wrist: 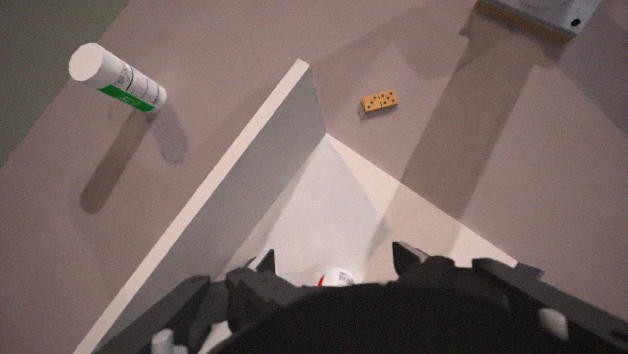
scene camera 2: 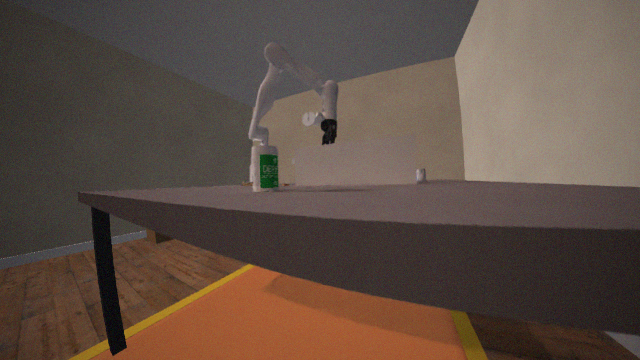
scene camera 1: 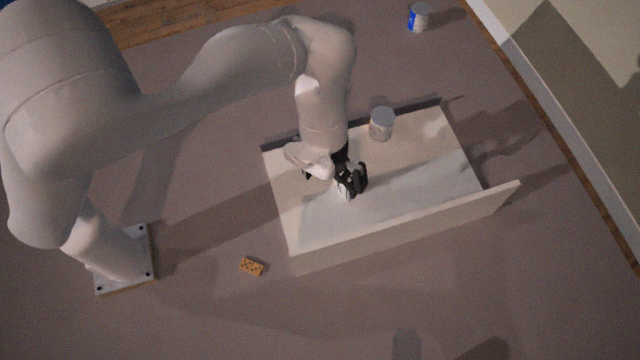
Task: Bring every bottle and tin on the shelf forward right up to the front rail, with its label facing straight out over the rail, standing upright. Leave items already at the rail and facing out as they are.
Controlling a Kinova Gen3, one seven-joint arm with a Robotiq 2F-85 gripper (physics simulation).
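Places are measured from the arm's base along level axes (x ahead, y left, z up), in metres.
Pixels of known places: gripper, fingertip midpoint: [wrist: 333, 259] [scene camera 1: 329, 186]; arm's base at its link origin: [scene camera 1: 125, 260].
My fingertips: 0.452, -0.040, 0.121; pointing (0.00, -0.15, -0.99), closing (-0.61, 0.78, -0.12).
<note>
Ahead of a thing's pixels: the offset from my fingertips to its top centre, as dx, dy, dz. "*": to the spot under its first point.
The white shelf [scene camera 1: 425, 150] [wrist: 305, 200] has a dark front rail [scene camera 1: 420, 105] along its far edge in scene view 1. A grey-topped tin @[+0.182, +0.146, -0.062] [scene camera 1: 381, 125] stands upright near the rail; a sliver of orange shows on its left side, and its label front is hidden. My gripper [scene camera 1: 346, 185] [scene camera 2: 328, 141] [wrist: 333, 259] is open and empty above the shelf, between the tin and the shelf's left end. A white item with red @[* +0.037, +0.026, -0.094] [wrist: 338, 278] shows low between the fingertips in the wrist view, mostly hidden by the gripper; I cannot tell its full pose.
A tall panel [scene camera 1: 405, 225] [scene camera 2: 355, 162] [wrist: 210, 187] closes the shelf's back. Off the shelf are a white and green bottle @[-0.002, -0.414, -0.045] [scene camera 2: 268, 170] [wrist: 120, 80] behind the panel, an orange domino @[-0.197, -0.056, -0.136] [scene camera 1: 251, 266] [wrist: 380, 101], and a blue and white tin @[+0.436, +0.447, -0.074] [scene camera 1: 419, 18] beyond the rail.
</note>
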